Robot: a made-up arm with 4 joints. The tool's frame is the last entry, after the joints. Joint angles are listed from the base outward. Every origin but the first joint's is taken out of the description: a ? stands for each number. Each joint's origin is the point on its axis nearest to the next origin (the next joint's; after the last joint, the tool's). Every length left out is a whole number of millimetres.
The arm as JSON. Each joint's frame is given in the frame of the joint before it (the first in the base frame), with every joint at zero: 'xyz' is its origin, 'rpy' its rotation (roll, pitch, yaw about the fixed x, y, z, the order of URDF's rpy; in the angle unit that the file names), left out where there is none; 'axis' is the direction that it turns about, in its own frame. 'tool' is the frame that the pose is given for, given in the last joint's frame.
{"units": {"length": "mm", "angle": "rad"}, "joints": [
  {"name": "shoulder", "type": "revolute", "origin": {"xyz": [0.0, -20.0, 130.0], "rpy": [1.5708, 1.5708, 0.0]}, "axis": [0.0, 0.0, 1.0]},
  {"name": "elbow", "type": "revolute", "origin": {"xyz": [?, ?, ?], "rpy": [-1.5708, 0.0, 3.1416]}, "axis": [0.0, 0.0, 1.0]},
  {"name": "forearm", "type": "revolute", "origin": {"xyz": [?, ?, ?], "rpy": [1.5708, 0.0, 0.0]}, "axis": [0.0, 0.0, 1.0]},
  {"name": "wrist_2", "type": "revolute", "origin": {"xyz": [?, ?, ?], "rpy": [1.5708, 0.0, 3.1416]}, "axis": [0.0, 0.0, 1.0]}
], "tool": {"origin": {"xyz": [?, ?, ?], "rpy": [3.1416, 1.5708, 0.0]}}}
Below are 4 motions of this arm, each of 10 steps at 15 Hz.
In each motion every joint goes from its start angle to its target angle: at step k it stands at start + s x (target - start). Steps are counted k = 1, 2, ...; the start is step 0. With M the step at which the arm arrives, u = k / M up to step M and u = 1 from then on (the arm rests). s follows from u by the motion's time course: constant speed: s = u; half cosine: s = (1 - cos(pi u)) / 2; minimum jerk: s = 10 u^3 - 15 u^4 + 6 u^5.
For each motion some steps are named. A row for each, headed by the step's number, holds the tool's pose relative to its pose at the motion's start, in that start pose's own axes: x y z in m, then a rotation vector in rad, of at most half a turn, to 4 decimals.
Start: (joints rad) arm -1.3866 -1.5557 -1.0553 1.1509
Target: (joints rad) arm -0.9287 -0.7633 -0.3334 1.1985
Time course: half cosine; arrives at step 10
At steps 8, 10:
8: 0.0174 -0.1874 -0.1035 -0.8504 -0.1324 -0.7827
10: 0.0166 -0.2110 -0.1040 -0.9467 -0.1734 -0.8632

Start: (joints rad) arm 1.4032 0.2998 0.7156 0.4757
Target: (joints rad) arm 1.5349 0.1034 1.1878 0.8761
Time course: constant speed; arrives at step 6
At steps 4, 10:
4: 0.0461 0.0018 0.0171 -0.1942 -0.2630 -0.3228
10: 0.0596 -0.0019 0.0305 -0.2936 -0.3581 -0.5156

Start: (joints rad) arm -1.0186 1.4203 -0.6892 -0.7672
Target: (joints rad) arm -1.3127 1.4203 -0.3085 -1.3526
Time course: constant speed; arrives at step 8
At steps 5, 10:
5: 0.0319 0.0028 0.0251 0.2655 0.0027 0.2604
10: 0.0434 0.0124 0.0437 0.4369 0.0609 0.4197

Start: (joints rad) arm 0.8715 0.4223 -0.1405 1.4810
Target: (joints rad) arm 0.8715 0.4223 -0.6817 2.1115
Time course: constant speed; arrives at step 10
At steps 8, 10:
8: -0.0091 -0.0485 0.0372 -0.4964 -0.0707 0.4318
10: -0.0066 -0.0567 0.0494 -0.6148 -0.1230 0.5362

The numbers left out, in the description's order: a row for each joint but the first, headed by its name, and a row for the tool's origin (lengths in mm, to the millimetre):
elbow: -40.0 -180.0 0.0
forearm: -80.0 30.0 0.0
wrist_2: -110.0 10.0 0.0
tool: 100.0 50.0 0.0

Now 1 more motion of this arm.
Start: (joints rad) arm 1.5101 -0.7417 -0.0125 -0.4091
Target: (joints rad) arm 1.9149 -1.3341 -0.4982 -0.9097
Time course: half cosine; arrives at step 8
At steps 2, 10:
2: -0.0071 0.0223 -0.0138 0.1579 0.0462 0.0290
10: -0.0955 0.1137 -0.0051 0.9636 0.5200 0.2366

